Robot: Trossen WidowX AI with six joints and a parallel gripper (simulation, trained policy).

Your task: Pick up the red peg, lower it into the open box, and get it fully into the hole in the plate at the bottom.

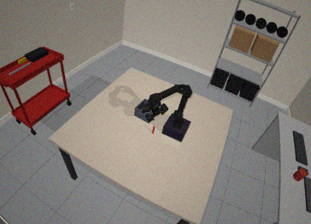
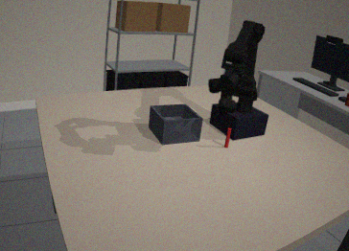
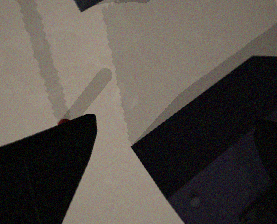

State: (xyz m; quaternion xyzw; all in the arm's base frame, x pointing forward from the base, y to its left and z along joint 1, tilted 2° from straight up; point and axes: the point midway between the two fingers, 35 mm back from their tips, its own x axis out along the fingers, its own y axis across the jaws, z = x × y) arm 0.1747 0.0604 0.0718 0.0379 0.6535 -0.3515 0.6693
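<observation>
Now: gripper tip 10 cm above the red peg, 7 cm to the right of it and 1 cm past it. The rest, counted from my gripper tip: grey box 14 cm ahead, 11 cm below, 10 cm to the right.
</observation>
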